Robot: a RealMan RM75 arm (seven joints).
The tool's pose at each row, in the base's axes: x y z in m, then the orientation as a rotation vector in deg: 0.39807, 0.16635, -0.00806, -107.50, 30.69, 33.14; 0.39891, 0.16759, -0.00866, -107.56, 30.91, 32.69; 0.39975, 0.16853, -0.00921, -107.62, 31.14, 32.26; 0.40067, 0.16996, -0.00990, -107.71, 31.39, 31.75; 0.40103, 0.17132, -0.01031, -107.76, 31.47, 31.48; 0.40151, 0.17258, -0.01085, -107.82, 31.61, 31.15
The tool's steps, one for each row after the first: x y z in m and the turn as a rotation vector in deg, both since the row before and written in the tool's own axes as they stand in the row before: 0.00091, -0.00051, 0.00123, 0.11, 0.40, -0.07; 0.00090, -0.00044, 0.00094, 0.10, 0.39, -0.05; 0.00099, -0.00055, 0.00145, 0.10, 0.46, -0.08; 0.00037, -0.00039, 0.00136, 0.05, 0.22, -0.08; 0.00055, -0.00033, 0.00130, 0.06, 0.29, -0.06
